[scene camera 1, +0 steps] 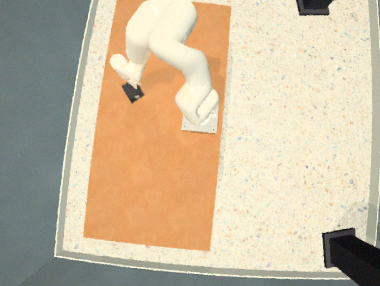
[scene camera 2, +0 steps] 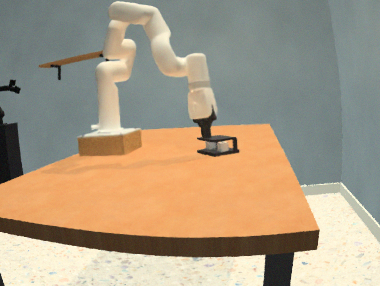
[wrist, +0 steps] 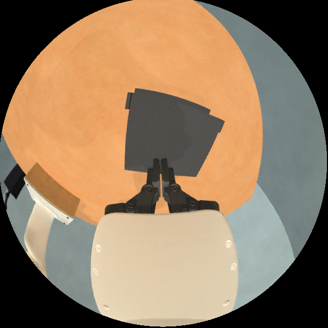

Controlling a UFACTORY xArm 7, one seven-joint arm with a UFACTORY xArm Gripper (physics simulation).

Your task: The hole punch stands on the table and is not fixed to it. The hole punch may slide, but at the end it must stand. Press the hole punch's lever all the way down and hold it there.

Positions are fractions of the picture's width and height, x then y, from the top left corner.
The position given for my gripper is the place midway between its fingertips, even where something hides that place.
In view: my gripper (wrist: 0.49, 0.51) and a lever (wrist: 0.48, 0.39).
